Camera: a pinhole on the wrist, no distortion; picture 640 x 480 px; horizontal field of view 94.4 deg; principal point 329.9 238.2 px. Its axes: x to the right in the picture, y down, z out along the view. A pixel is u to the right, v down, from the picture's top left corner.
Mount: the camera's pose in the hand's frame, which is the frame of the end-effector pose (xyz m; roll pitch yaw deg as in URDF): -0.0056 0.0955 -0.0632 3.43 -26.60 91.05
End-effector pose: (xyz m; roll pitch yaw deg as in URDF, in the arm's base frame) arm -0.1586 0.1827 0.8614 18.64 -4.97 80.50
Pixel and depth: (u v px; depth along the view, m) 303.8 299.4 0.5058
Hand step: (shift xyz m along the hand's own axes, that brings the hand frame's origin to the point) -0.0747 -0.1745 0.3739
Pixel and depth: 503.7 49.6 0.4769
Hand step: 0.3250 0.1467 0.4715
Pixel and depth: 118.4 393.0 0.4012
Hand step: -0.1827 -0.3488 0.1779
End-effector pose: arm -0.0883 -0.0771 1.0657 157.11 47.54 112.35
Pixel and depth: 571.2 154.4 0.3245
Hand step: 0.1037 0.1912 0.3398
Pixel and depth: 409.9 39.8 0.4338
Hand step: 0.3117 0.0199 0.3609
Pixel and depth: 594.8 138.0 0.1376
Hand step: 0.0482 0.1462 0.1122
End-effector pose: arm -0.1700 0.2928 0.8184 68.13 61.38 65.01
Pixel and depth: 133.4 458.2 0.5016
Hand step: -0.3375 -0.4423 0.2555
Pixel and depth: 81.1 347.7 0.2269
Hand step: -0.0707 -0.1797 0.0585
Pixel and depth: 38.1 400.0 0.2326
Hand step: -0.1127 -0.2187 0.0486
